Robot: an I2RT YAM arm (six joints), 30 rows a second.
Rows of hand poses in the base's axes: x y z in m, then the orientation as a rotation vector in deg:
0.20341, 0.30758, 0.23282, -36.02, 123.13, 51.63
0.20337, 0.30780, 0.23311, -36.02, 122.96, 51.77
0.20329, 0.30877, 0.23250, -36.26, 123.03, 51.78
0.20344, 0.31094, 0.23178, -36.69, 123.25, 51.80
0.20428, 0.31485, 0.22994, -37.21, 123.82, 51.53
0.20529, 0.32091, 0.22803, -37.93, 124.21, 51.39
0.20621, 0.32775, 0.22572, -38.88, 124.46, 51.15
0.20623, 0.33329, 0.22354, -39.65, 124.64, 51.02
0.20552, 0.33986, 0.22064, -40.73, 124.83, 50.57
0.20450, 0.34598, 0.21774, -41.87, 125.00, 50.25
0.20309, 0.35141, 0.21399, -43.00, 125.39, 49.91
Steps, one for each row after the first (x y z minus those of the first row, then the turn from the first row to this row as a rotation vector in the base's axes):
-0.00004, 0.00022, 0.00029, 0.15, -0.08, 0.04
-0.00012, 0.00119, -0.00032, 0.05, -0.04, 0.22
0.00003, 0.00336, -0.00104, -0.17, 0.11, 0.55
0.00087, 0.00727, -0.00288, -0.75, 0.43, 0.85
0.00188, 0.01333, -0.00479, -1.23, 0.63, 1.33
0.00280, 0.02017, -0.00710, -1.78, 0.65, 1.93
0.00282, 0.02571, -0.00928, -2.19, 0.69, 2.44
0.00211, 0.03228, -0.01218, -2.88, 0.57, 3.06
0.00109, 0.03840, -0.01508, -3.50, 0.50, 3.76
-0.00032, 0.04383, -0.01883, -4.23, 0.61, 4.46

